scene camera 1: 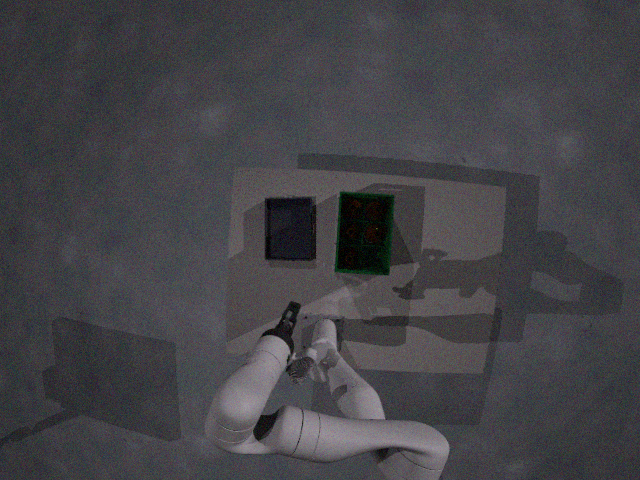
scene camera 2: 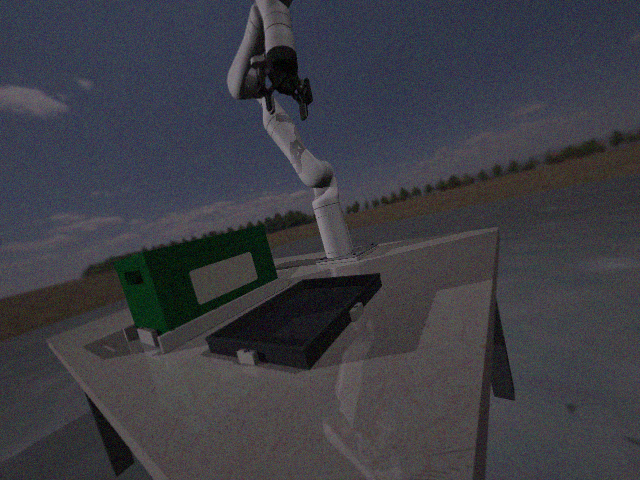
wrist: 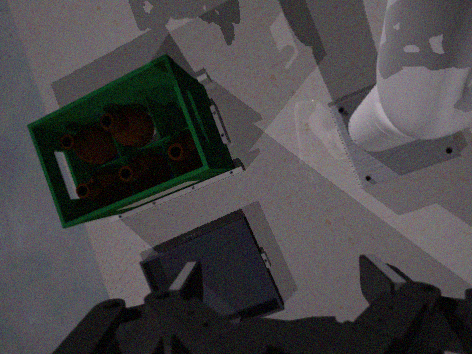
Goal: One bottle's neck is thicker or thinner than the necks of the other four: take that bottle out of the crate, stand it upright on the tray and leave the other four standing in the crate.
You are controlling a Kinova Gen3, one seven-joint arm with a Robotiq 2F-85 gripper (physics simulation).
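Seen in the pictures: gripper, fingertip midpoint: (scene camera 1: 291,320) (scene camera 2: 288,116) (wrist: 278,275); arm's base, link origin: (scene camera 1: 325,329) (scene camera 2: 339,254) (wrist: 375,126).
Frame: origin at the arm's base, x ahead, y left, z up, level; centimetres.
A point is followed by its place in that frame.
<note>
The green crate (scene camera 1: 364,194) {x 54.7, y -7.4, z 16.0 cm} (scene camera 2: 211,245) {x 42.5, y 0.3, z 14.2 cm} (wrist: 46,176) {x 54.9, y -8.2, z 16.0 cm} holds five brown bottles. In the wrist view their necks show as rings: two bottles (wrist: 95,145) {x 48.2, y -11.8, z 10.8 cm} (wrist: 134,127) {x 39.9, y -12.4, z 10.6 cm} in the row farther from the tray, and three necks (wrist: 82,190) {x 50.0, y -4.1, z 14.8 cm} (wrist: 125,173) {x 41.4, y -4.4, z 14.8 cm} (wrist: 175,151) {x 32.1, y -5.1, z 14.8 cm} in the nearer row. One compartment at the robot-base end of the farther row holds no bottle. I cannot tell which neck differs. The dark blue tray (scene camera 1: 289,228) {x 39.8, y 19.9, z -1.0 cm} (scene camera 2: 294,315) {x 40.8, y 18.7, z -1.0 cm} (wrist: 225,265) {x 35.3, y 17.9, z -1.0 cm} lies beside the crate with no bottle on it. My gripper (scene camera 1: 295,303) (scene camera 2: 287,112) {x 17.6, y 8.5, z 40.9 cm} (wrist: 278,275) {x 17.6, y 8.5, z 40.9 cm} is open and empty, high above the table, away from the crate.
The pale table (scene camera 1: 460,222) {x 51.3, y -50.4, z -1.5 cm} (scene camera 2: 413,403) {x 50.9, y 42.6, z -1.5 cm} (wrist: 320,240) {x 15.4, y 17.8, z -1.5 cm} carries the crate, tray and arm base (scene camera 2: 333,227) {x 3.4, y 2.8, z 9.8 cm} (wrist: 380,120) {x 4.2, y 0.6, z 19.1 cm}. A low light rail (scene camera 2: 191,324) {x 51.1, y 1.9, z 1.1 cm} (wrist: 185,192) {x 38.1, y 0.9, z 1.4 cm} runs along the crate's tray side. Small clips (scene camera 2: 247,356) {x 52.7, y 22.4, z -0.4 cm} (wrist: 265,257) {x 26.5, y 18.0, z 0.0 cm} stand at the tray's edges. Shadows cross the table.
</note>
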